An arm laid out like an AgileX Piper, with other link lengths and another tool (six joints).
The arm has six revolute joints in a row. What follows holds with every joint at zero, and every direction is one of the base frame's.
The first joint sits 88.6 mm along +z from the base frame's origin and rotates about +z.
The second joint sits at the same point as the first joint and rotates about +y.
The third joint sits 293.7 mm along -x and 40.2 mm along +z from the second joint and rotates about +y.
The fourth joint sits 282.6 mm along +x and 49.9 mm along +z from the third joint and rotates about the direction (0.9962, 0, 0.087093).
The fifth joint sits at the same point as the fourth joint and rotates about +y.
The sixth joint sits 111.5 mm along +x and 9.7 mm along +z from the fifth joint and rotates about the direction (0.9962, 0, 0.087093).
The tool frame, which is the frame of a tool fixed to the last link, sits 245.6 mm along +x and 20 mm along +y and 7.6 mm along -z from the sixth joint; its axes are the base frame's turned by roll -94.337, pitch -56.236 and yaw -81.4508 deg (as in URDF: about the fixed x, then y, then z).
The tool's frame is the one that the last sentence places.
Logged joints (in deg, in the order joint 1, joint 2, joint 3, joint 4, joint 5, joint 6), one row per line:
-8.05, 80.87, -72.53, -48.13, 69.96, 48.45
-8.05, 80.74, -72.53, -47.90, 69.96, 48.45
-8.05, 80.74, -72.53, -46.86, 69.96, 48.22
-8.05, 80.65, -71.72, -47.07, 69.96, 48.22
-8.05, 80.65, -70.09, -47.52, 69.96, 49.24
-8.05, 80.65, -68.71, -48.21, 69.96, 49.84
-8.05, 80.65, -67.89, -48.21, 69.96, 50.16
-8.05, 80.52, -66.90, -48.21, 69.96, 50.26
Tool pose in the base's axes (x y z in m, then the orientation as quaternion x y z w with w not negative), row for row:
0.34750, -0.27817, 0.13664, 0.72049, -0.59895, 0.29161, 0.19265
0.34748, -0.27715, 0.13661, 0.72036, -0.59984, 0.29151, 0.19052
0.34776, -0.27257, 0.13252, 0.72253, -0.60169, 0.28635, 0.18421
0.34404, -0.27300, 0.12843, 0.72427, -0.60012, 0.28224, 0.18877
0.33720, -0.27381, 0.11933, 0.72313, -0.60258, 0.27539, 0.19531
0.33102, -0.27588, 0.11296, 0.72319, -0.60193, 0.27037, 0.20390
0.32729, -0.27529, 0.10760, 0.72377, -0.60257, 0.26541, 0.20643
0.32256, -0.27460, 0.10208, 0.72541, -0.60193, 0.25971, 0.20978
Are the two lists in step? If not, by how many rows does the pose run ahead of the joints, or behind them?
They are in step.
